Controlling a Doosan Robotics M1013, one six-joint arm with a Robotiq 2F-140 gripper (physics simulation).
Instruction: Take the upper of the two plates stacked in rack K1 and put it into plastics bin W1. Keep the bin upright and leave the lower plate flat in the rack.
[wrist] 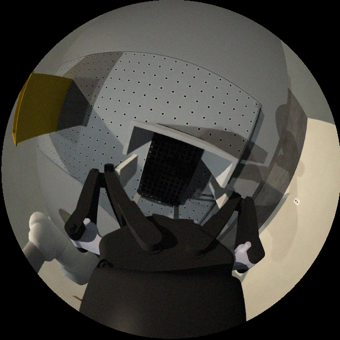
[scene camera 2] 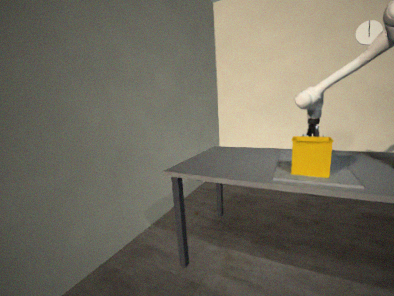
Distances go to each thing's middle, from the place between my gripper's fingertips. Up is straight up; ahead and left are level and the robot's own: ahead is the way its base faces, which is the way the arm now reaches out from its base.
Labels:
I see my gripper 10 mm to the right of the black gridded plate [wrist: 170,163], 10 mm past it and 10 mm above it. The rest, counted from my hand: yellow plastics bin W1 [scene camera 2: 311,156] (440 mm to the left, 40 mm ahead, 40 mm above).

